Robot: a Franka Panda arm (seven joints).
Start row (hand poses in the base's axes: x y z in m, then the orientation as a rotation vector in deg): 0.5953, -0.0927, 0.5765, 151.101, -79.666, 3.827
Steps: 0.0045, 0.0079, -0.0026, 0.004, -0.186, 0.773; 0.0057, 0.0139, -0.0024, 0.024, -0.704, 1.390; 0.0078, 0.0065, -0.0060, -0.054, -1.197, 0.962; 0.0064, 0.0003, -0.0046, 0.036, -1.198, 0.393; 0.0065, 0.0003, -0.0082, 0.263, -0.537, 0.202; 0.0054, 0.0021, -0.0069, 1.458, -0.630, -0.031; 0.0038, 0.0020, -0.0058, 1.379, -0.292, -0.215; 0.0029, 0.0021, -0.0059, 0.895, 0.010, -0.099; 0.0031, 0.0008, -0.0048, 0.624, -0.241, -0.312; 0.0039, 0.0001, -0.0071, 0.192, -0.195, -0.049; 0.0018, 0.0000, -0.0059, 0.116, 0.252, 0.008; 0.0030, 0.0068, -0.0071, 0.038, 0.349, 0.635; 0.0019, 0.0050, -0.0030, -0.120, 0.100, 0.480
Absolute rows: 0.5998, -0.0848, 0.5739, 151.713, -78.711, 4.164; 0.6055, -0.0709, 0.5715, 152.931, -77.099, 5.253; 0.6133, -0.0644, 0.5655, 153.919, -76.147, 7.014; 0.6197, -0.0641, 0.5609, 154.567, -75.973, 8.667; 0.6262, -0.0638, 0.5527, 155.075, -75.964, 9.260; 0.6316, -0.0617, 0.5458, 156.426, -76.814, 9.219; 0.6354, -0.0597, 0.5400, 157.481, -77.794, 8.740; 0.6383, -0.0576, 0.5341, 158.133, -78.329, 8.148; 0.6414, -0.0568, 0.5293, 158.486, -79.092, 8.068; 0.6453, -0.0567, 0.5222, 158.666, -79.291, 8.215; 0.6471, -0.0567, 0.5163, 158.686, -79.276, 7.786; 0.6501, -0.0499, 0.5092, 159.066, -78.346, 7.294; 0.6520, -0.0449, 0.5062, 159.281, -77.612, 7.248
